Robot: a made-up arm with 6 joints. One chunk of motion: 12 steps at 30 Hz.
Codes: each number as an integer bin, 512 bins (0 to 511) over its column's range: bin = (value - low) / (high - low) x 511, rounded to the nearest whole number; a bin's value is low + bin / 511 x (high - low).
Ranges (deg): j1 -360.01..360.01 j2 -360.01..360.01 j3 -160..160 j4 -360.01..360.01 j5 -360.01..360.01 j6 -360.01..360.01
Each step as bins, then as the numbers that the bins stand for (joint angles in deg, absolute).
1 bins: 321 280 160 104 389 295
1 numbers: 92.29 34.52 -59.80 -213.47 188.11 55.66
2 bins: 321 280 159 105 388 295
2 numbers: 92.29 34.52 -60.43 -212.06 186.70 55.66
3 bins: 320 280 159 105 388 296
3 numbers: 90.88 34.52 -60.43 -212.06 186.70 57.07
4 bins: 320 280 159 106 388 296
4 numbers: 90.88 34.52 -60.43 -210.65 186.70 57.07
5 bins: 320 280 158 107 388 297
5 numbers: 90.88 34.52 -61.06 -209.24 186.70 58.48
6 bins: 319 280 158 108 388 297
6 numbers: 89.47 34.52 -61.06 -207.83 186.70 58.48
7 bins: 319 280 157 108 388 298
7 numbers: 89.47 34.52 -61.68 -207.83 186.70 59.88
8 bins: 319 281 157 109 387 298
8 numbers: 89.47 35.93 -61.68 -206.42 185.29 59.88
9 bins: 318 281 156 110 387 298
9 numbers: 88.07 35.93 -62.31 -205.02 185.29 59.88
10 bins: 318 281 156 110 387 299
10 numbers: 88.07 35.93 -62.31 -205.02 185.29 61.29
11 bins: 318 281 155 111 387 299
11 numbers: 88.07 35.93 -62.94 -203.61 185.29 61.29
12 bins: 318 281 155 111 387 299
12 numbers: 88.07 35.93 -62.94 -203.61 185.29 61.29
